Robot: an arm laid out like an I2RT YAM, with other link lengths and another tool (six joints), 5 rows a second.
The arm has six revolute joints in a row. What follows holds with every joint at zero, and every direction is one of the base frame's.
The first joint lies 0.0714 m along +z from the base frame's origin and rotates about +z.
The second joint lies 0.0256 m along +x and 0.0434 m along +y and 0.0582 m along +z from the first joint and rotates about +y.
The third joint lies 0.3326 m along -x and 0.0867 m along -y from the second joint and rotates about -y.
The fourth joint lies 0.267 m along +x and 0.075 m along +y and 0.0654 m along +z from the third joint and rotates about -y.
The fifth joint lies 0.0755 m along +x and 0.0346 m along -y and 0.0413 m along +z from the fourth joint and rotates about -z.
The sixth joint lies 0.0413 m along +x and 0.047 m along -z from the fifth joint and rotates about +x.
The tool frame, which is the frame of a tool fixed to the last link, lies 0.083 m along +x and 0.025 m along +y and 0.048 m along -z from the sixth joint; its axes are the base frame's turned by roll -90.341, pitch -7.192 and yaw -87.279 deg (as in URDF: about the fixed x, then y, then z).
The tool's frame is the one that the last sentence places.
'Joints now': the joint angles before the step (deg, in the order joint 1, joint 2, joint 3, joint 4, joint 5, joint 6). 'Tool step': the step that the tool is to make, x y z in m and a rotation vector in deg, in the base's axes. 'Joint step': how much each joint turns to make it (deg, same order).
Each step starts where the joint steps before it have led.
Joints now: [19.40, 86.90, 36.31, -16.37, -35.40, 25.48]
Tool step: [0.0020, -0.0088, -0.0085, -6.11, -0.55, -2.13]
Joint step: [0.05, -0.46, 0.32, -2.44, 6.33, -0.27]
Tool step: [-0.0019, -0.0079, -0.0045, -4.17, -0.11, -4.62]
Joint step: [0.06, -2.12, -1.33, -0.64, 5.41, 3.24]
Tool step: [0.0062, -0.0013, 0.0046, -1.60, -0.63, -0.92]
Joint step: [-0.03, -0.23, 1.63, -1.71, 1.93, 0.21]
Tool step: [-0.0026, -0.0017, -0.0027, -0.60, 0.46, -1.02]
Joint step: [0.04, -0.34, -0.75, 0.10, 0.77, 0.90]
